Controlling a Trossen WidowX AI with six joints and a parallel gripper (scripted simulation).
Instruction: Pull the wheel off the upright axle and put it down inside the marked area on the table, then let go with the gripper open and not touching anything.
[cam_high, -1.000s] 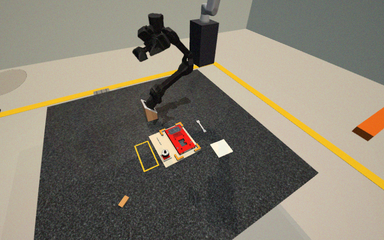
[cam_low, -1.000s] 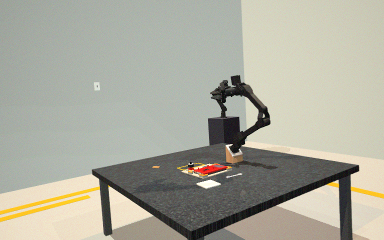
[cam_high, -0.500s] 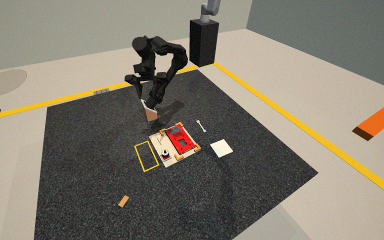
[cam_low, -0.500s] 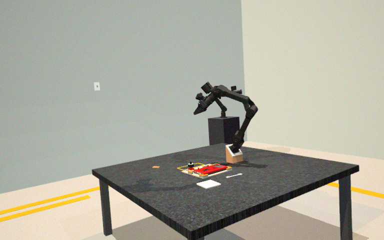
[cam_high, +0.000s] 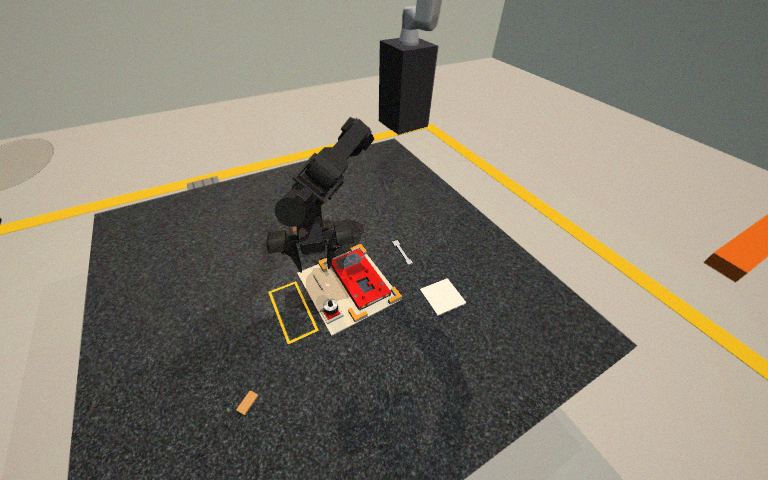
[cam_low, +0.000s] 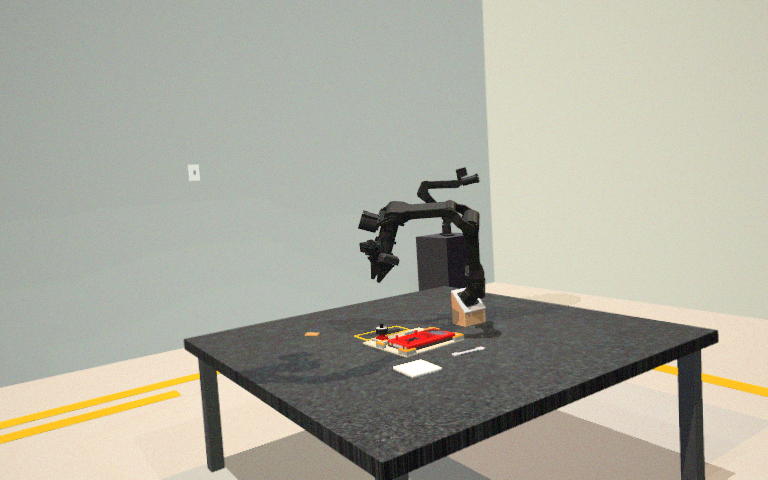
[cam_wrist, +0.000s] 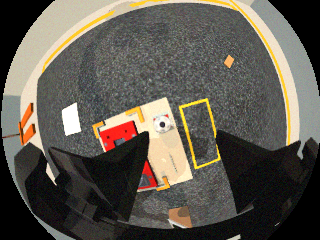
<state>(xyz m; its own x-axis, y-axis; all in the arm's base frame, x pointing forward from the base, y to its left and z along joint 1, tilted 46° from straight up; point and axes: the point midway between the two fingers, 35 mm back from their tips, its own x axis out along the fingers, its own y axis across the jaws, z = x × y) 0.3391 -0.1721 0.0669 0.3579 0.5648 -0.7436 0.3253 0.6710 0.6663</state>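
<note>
Now: gripper tip 17 cm above the wheel and 2 cm to the right of it. From my gripper tip the other things lie so: white bar 33 cm to the left, 20 cm below, 9 cm behind; then orange block 25 cm to the right, 20 cm below, 12 cm ahead; then upright axle 17 cm below, 2 cm to the left.
</note>
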